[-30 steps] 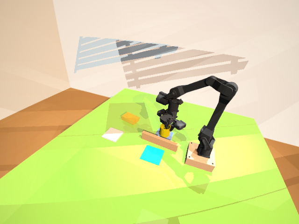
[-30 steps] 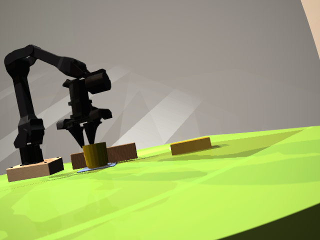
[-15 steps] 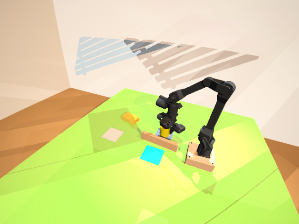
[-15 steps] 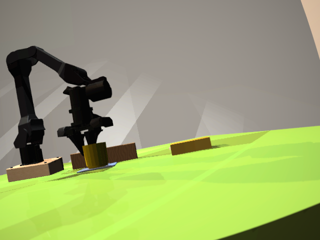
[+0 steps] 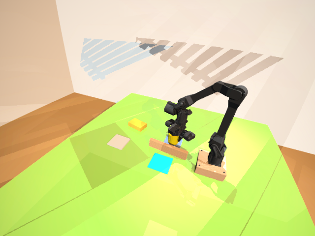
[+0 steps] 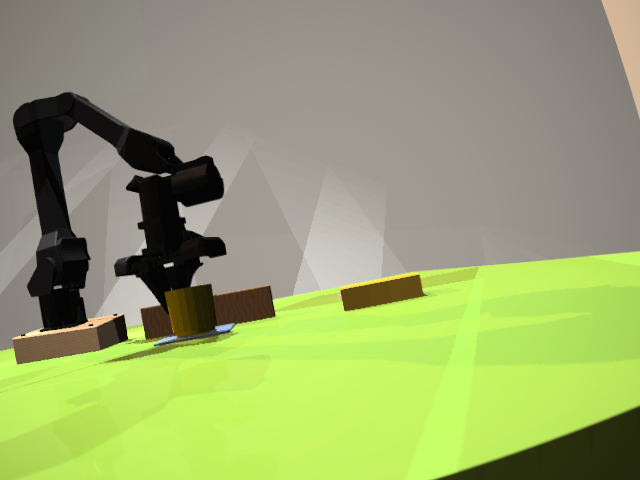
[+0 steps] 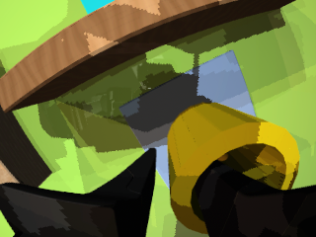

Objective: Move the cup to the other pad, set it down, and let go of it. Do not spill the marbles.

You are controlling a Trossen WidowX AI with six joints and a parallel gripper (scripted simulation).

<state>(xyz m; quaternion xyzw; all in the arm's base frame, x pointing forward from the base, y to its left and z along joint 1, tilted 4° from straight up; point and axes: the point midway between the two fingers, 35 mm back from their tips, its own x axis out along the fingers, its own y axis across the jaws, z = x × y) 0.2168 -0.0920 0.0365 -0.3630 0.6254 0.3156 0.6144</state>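
My gripper tip is 40 mm short of the green marble, 20 mm to the left of it and 20 mm above it. The rest, counted from my gripper tip: pale blue pad (30 mm ahead, 10 mm to the right, 50 mm below); then yellow cup (20 mm ahead, 20 mm to the right); then wooden block (40 mm ahead, 80 mm to the left, 20 mm below).
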